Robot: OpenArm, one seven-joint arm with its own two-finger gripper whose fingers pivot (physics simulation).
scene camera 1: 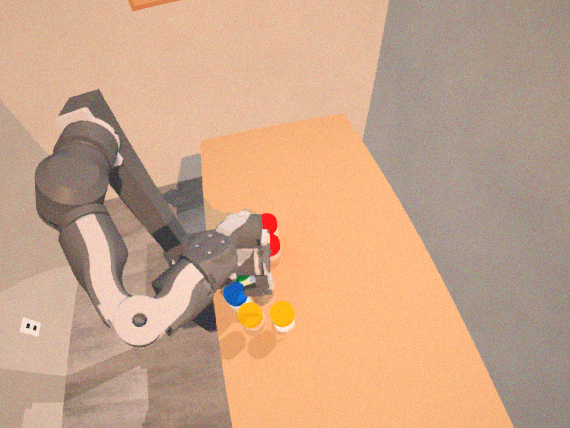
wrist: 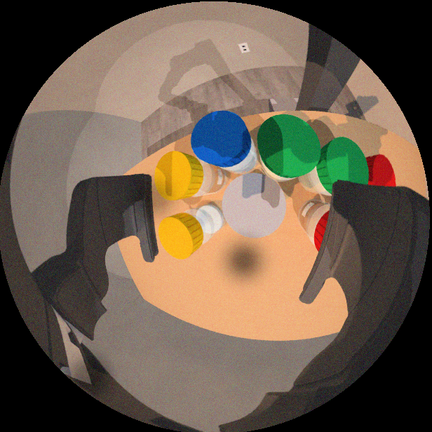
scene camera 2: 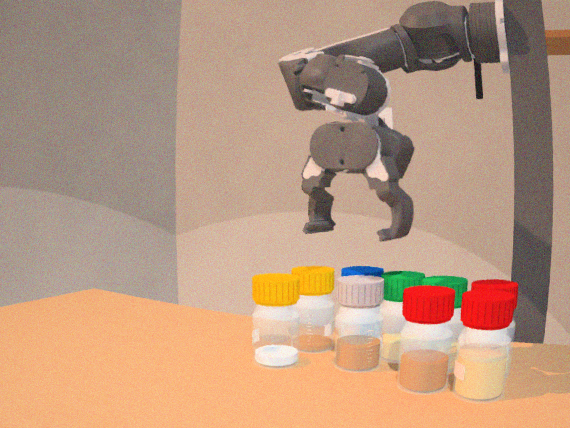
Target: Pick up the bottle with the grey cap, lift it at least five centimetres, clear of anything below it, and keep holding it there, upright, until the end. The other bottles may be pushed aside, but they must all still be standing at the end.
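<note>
The grey-capped bottle (scene camera 2: pixel 359 292) (wrist: pixel 254 205) stands upright on the table (scene camera 1: pixel 345 240) (scene camera 2: pixel 125 360) (wrist: pixel 250 320), with brown contents. In scene camera 1 the arm's hand largely hides it. My gripper (scene camera 2: pixel 353 233) (wrist: pixel 224 229) is open and empty, pointing down. Its fingertips hang a little above the level of the caps, one on each side of the grey cap as seen in scene camera 2. In the wrist view the grey cap lies between the fingers, above the line of the tips. Shadows fall on this cap.
Standing close around it are two yellow-capped bottles (scene camera 1: pixel 282 314) (scene camera 1: pixel 250 315), a blue-capped one (scene camera 1: pixel 235 294) (wrist: pixel 220 138), two green-capped ones (wrist: pixel 288 146) (wrist: pixel 345 162), and three red-capped ones (scene camera 2: pixel 428 304) (scene camera 2: pixel 487 308) (scene camera 2: pixel 495 285). The table's near edge runs behind the blue and green caps in the wrist view.
</note>
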